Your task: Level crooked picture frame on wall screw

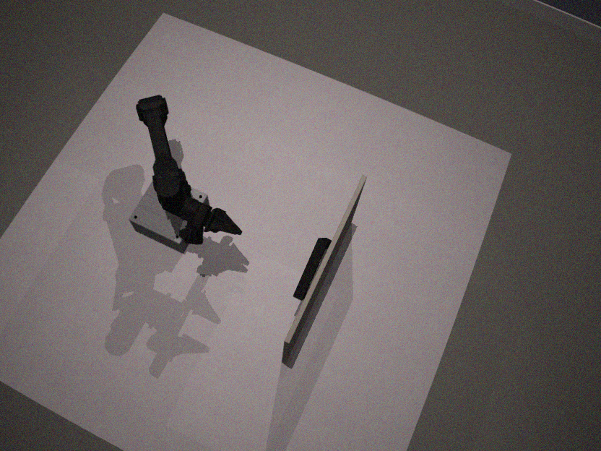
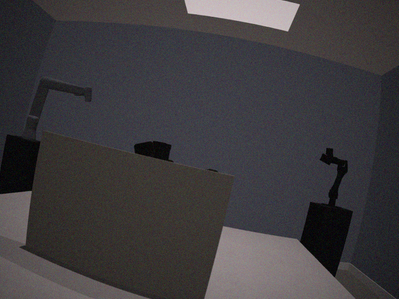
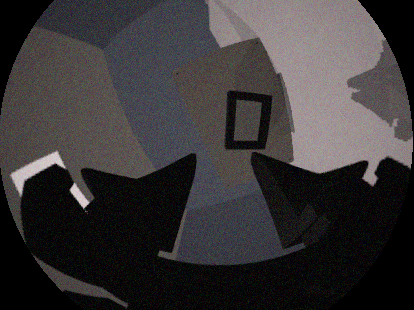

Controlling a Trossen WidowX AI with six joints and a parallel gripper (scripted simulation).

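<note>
Now: the picture frame 21 cm ahead of my gripper tip and 9 cm below it. Round my gripper tip: beige wall panel (22 cm ahead, 9 cm below).
</note>
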